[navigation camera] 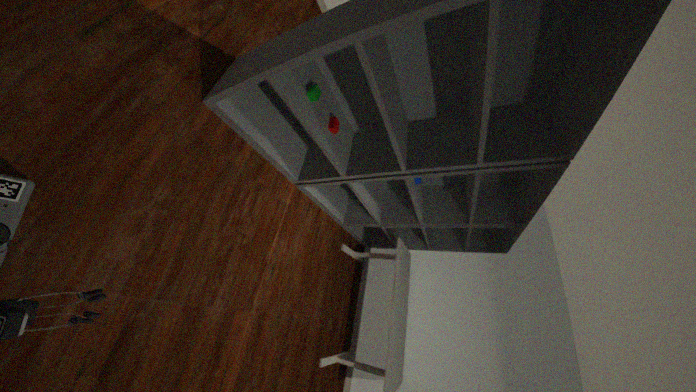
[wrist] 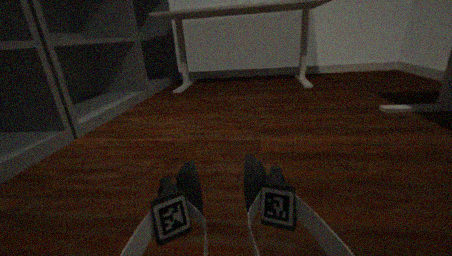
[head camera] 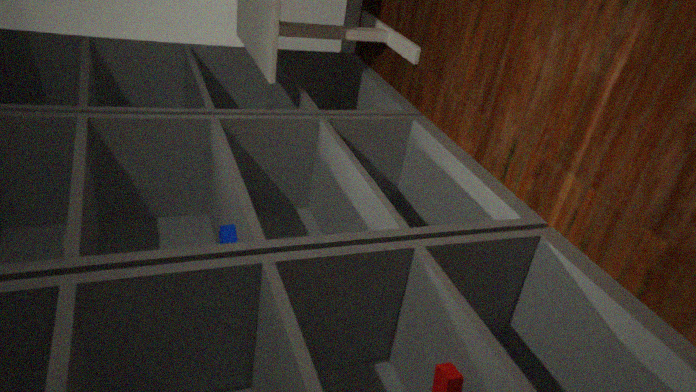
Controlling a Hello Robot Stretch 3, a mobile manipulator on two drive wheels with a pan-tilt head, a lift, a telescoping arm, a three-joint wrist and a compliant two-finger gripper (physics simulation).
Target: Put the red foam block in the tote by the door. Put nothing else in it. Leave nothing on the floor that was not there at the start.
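Places are measured from the robot's base along level axes (x right, y back, z down), in metres.
Pixels of known places: gripper, fingertip midpoint: (navigation camera: 103,304).
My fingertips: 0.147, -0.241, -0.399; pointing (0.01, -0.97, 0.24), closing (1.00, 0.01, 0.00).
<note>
Behind a point stands the place of what it marks, as x, y, z.
A red block (head camera: 447,378) @(-0.869, -1.040, -0.577) (navigation camera: 333,124) @(-0.894, -1.035, -0.573) is in a compartment of the grey shelf unit (head camera: 74,200) (navigation camera: 300,42) (wrist: 102,116). It is cut by the lower edge of the head view. A green object (navigation camera: 314,92) @(-0.948, -0.786, -0.579) is in the same compartment, beside the red block and apart from it. A small blue block (head camera: 228,234) @(-0.710, -1.709, -1.016) (navigation camera: 418,180) @(-0.707, -1.713, -1.021) is in a compartment of the neighbouring column. My gripper (navigation camera: 89,306) @(0.147, -0.241, -0.399) (wrist: 221,177) @(0.147, -0.241, -0.399) is open and empty, low over the wooden floor and away from the shelf unit. The tote and the door do not show in these views.
A white table (head camera: 257,35) @(-0.127, -2.637, -0.721) (navigation camera: 400,310) @(0.482, -2.556, -0.721) (wrist: 240,9) stands against the wall beyond the far end of the shelf unit. Its feet rest on the floor. Another pale foot (wrist: 395,108) shows at the right of the wrist view. The shelf unit runs along the left there.
</note>
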